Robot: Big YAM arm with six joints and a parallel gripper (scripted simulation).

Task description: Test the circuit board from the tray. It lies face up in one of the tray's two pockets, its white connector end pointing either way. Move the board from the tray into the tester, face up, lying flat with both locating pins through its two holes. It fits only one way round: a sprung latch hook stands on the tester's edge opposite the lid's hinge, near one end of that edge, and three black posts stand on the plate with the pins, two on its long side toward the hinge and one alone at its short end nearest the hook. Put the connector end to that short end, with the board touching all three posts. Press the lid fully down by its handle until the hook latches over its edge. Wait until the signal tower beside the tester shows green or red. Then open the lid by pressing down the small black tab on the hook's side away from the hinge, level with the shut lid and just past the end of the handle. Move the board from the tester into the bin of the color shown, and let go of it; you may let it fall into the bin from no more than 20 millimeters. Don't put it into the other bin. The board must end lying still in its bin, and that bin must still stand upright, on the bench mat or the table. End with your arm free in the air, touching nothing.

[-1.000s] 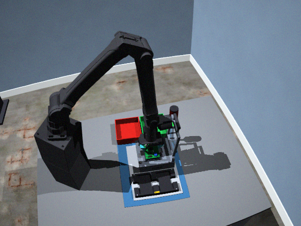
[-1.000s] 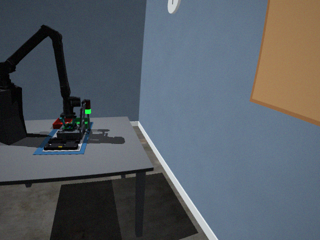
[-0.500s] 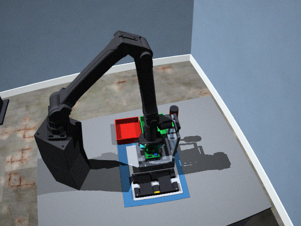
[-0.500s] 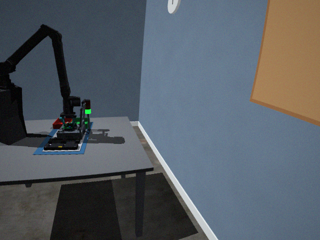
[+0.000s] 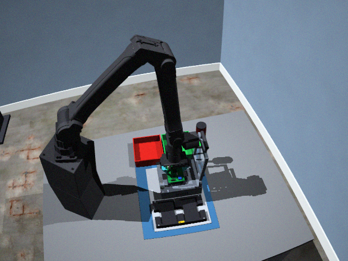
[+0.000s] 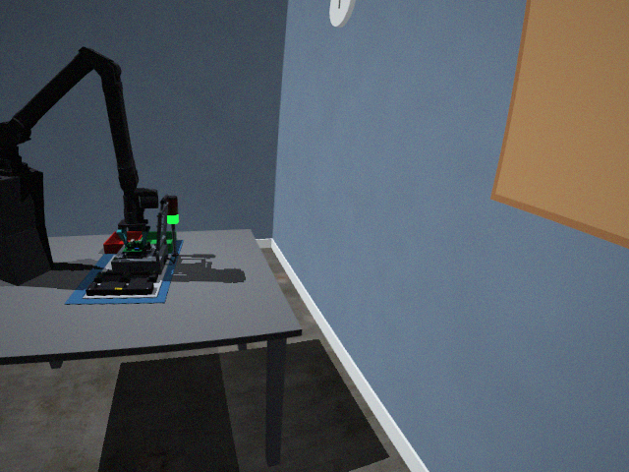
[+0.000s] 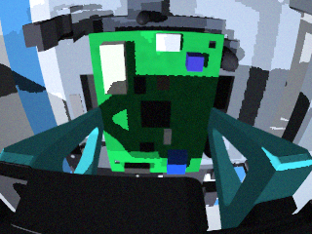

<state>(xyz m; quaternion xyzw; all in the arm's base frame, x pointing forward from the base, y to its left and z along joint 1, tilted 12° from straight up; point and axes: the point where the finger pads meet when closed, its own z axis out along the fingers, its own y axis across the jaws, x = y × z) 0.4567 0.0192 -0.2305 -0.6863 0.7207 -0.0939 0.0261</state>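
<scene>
The green circuit board lies right at my hand. From my hand the other things lie so: black latch hook 60 mm behind, 60 mm to the left; clear lid 110 mm ahead, 90 mm above; green bin 60 mm ahead, 200 mm to the left, 80 mm below.
</scene>
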